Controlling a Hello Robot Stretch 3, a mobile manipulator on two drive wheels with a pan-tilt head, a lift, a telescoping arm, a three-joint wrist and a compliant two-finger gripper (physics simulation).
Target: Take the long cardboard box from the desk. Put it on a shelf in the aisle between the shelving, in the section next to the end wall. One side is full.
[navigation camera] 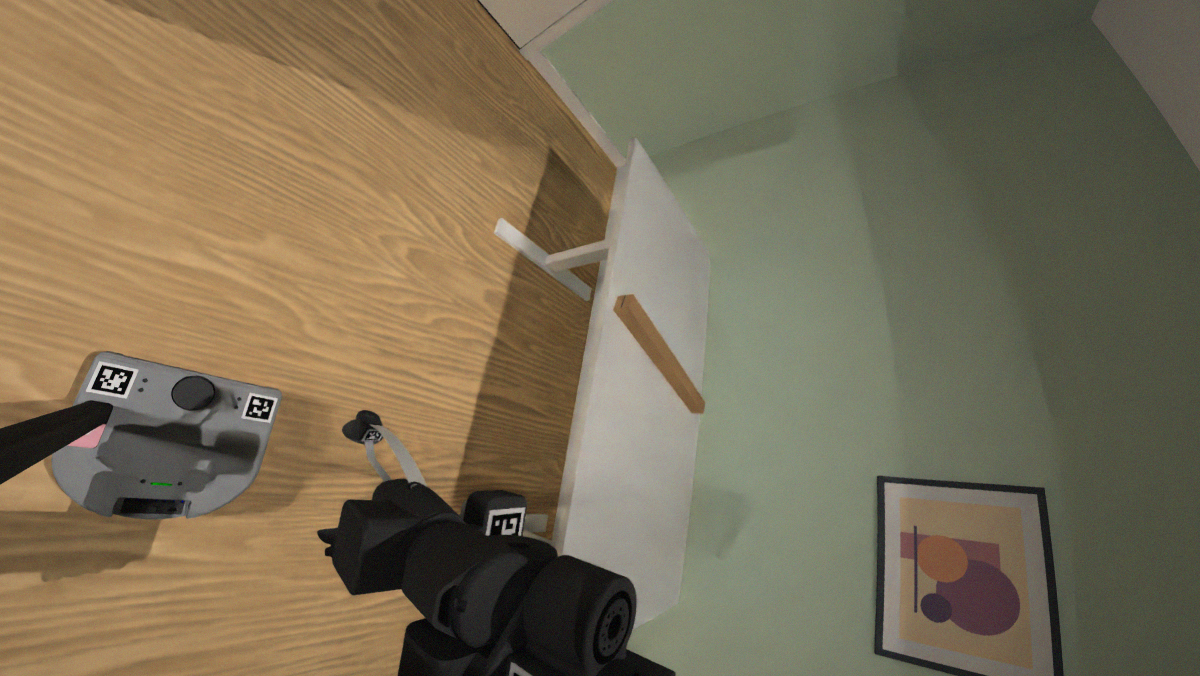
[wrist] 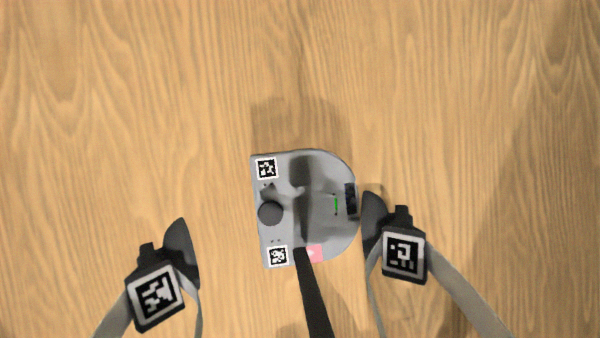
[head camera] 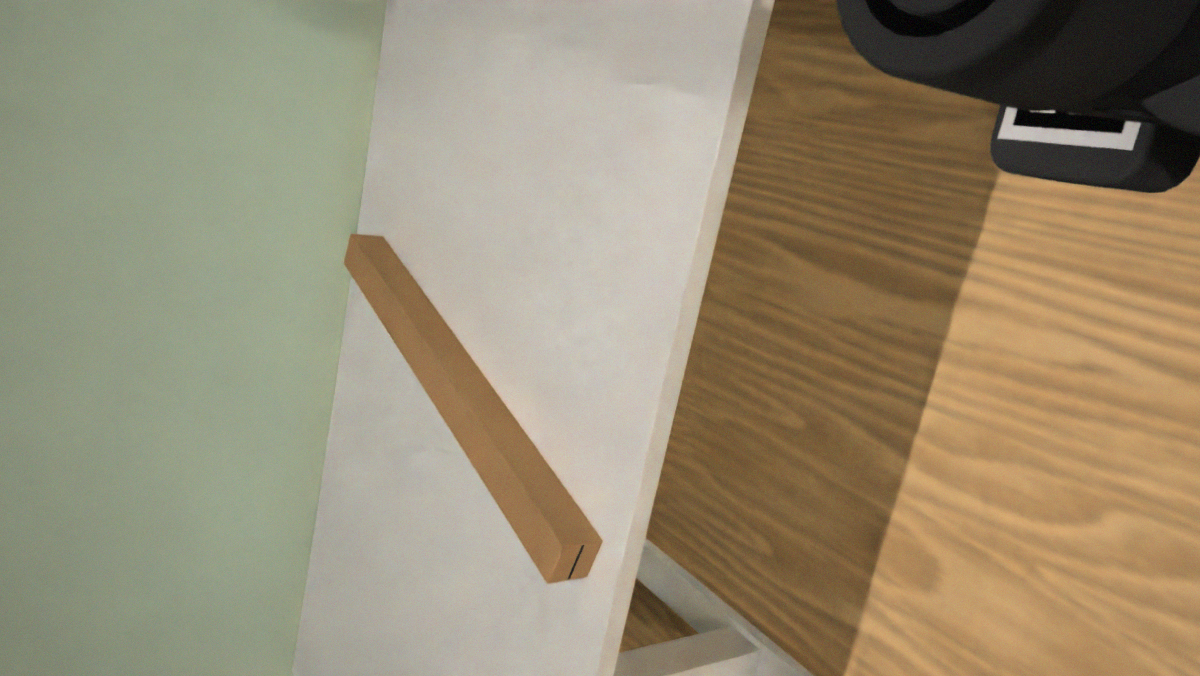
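Observation:
The long brown cardboard box lies diagonally on the white desk. One end is at the wall side, the other near the desk's front edge. My gripper is open, with its fingers wide apart and no object between them. It points down over the floor in front of the desk, apart from the box. Part of my dark wrist shows at the top right of the head view. The shelving does not show in these views.
My base stands on the wooden floor, below the fingers in the wrist view. A white desk leg juts out at floor level. A green wall runs behind the desk, with a framed picture.

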